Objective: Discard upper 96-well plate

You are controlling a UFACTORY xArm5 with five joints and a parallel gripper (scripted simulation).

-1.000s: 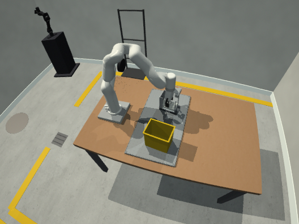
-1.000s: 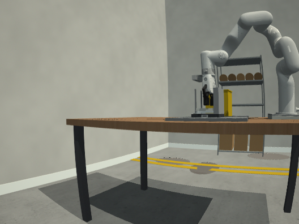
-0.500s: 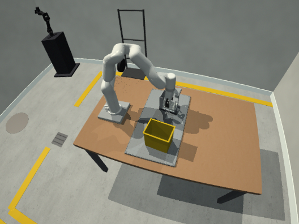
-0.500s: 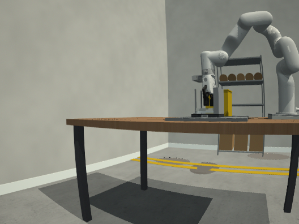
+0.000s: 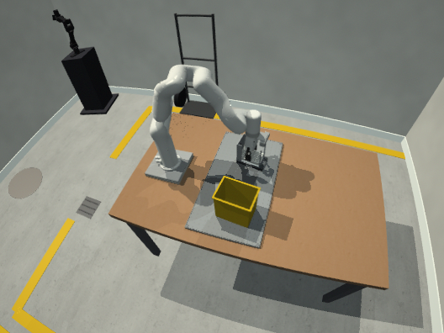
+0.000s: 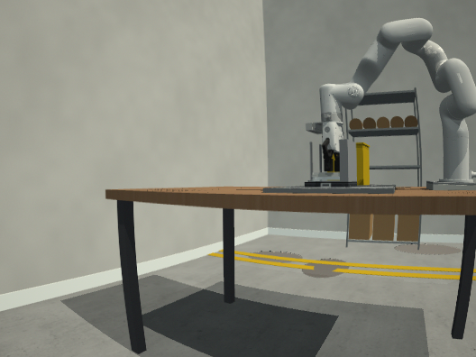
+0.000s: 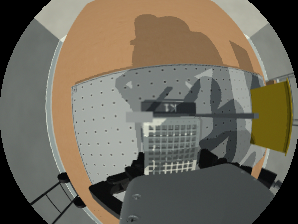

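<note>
The white 96-well plate lies 2 cm below my hand. From my hand the other things lie so: yellow plastics bin (6 cm behind, 34 cm to the right, 3 cm above).
</note>
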